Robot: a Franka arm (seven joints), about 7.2 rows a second.
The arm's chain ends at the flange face. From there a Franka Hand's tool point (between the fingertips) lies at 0.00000 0.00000 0.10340 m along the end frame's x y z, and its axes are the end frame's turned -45 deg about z.
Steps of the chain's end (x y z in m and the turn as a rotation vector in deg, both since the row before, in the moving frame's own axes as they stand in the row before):
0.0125, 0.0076, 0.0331, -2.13, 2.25, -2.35
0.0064, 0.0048, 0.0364, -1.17, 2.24, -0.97
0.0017, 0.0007, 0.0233, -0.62, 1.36, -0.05
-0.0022, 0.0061, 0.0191, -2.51, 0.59, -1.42
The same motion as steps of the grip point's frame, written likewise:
0.0037, 0.0198, 0.0329, -3.10, 0.08, -2.35
0.0025, 0.0123, 0.0363, -2.41, 0.76, -0.97
0.0017, 0.0042, 0.0233, -1.40, 0.52, -0.05
-0.0083, 0.0067, 0.0190, -2.19, -1.36, -1.42

